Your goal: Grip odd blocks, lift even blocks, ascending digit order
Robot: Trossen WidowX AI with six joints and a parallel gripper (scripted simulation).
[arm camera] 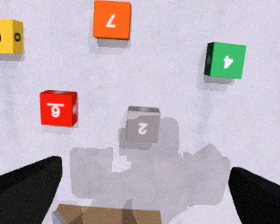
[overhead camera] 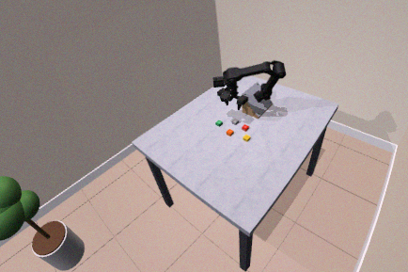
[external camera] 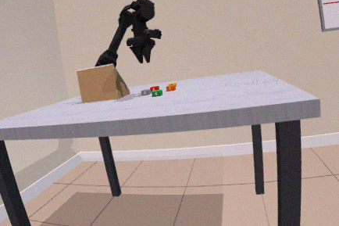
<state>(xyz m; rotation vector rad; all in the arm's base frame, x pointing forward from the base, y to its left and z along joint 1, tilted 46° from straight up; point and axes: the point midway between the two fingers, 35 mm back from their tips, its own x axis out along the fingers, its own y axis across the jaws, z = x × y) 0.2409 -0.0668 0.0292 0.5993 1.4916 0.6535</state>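
The yellow block is 60 mm ahead of my gripper tip, 150 mm to the left of it and 120 mm below it. The rest, counted from my gripper tip: orange block (80 mm ahead, 40 mm to the left, 120 mm below); then grey block (20 mm behind, 120 mm below); then red block (10 mm behind, 90 mm to the left, 120 mm below).
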